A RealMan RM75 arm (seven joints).
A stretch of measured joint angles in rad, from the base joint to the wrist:
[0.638, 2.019, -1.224, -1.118, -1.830, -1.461, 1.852]
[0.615, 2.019, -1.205, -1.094, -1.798, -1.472, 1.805]
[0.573, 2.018, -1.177, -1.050, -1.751, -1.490, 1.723]
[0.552, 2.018, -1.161, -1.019, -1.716, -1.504, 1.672]
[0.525, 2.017, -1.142, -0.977, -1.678, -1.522, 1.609]
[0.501, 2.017, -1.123, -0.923, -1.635, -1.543, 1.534]
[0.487, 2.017, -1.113, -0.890, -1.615, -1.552, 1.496]
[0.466, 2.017, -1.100, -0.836, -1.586, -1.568, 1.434]
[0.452, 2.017, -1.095, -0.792, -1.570, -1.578, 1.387]
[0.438, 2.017, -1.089, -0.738, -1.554, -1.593, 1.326]
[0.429, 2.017, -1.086, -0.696, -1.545, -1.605, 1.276]
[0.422, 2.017, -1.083, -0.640, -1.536, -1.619, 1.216]
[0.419, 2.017, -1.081, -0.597, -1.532, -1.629, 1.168]
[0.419, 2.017, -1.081, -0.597, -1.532, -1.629, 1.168]
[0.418, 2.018, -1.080, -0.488, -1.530, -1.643, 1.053]
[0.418, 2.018, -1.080, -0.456, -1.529, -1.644, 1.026]
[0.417, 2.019, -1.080, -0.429, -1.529, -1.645, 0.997]
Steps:
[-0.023, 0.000, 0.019, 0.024, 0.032, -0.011, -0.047]
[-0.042, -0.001, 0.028, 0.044, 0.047, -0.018, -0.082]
[-0.021, 0.000, 0.016, 0.031, 0.035, -0.014, -0.051]
[-0.027, -0.001, 0.019, 0.042, 0.038, -0.018, -0.063]
[-0.024, 0.000, 0.019, 0.054, 0.043, -0.021, -0.075]
[-0.014, 0.000, 0.010, 0.033, 0.020, -0.009, -0.038]
[-0.021, 0.000, 0.013, 0.054, 0.029, -0.016, -0.062]
[-0.014, 0.000, 0.005, 0.044, 0.016, -0.010, -0.047]
[-0.014, 0.000, 0.006, 0.054, 0.016, -0.015, -0.061]
[-0.009, 0.000, 0.003, 0.042, 0.009, -0.012, -0.050]
[-0.007, 0.000, 0.003, 0.056, 0.009, -0.014, -0.060]
[-0.003, 0.000, 0.002, 0.043, 0.004, -0.010, -0.048]
[0.000, 0.000, 0.000, 0.000, 0.000, 0.000, 0.000]
[-0.001, 0.001, 0.001, 0.109, 0.002, -0.014, -0.115]
[0.000, 0.000, 0.000, 0.032, 0.001, -0.001, -0.027]
[-0.001, 0.001, 0.000, 0.027, 0.000, -0.001, -0.029]

